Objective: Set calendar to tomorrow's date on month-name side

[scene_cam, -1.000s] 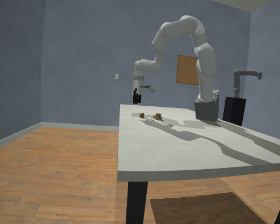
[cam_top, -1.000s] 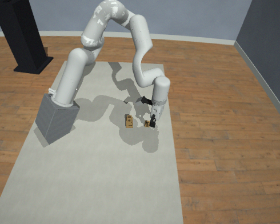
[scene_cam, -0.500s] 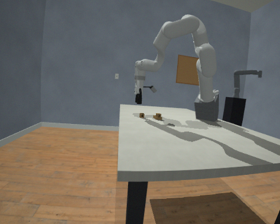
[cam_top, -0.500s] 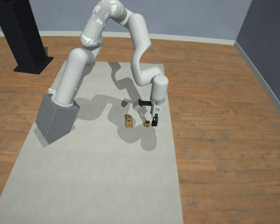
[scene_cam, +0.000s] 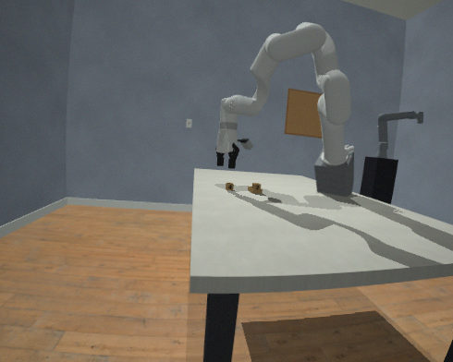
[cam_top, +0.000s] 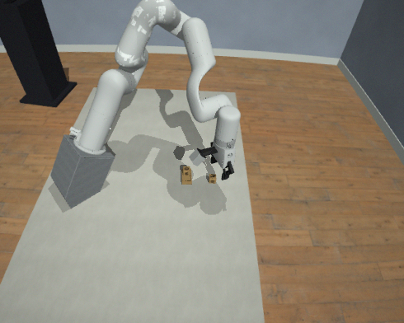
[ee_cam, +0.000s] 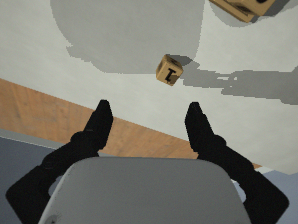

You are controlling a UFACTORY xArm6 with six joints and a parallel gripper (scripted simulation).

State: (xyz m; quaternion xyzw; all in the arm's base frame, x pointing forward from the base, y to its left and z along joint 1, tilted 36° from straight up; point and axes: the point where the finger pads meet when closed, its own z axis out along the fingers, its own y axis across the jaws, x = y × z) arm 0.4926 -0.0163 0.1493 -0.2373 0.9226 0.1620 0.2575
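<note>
My hand is 9 cm above the wooden digit cube, 2 cm to the right of it and 2 cm past it. The rest, counted from my hand: wooden calendar tray: 14 cm behind, 10 cm below, 1 cm to the left.
</note>
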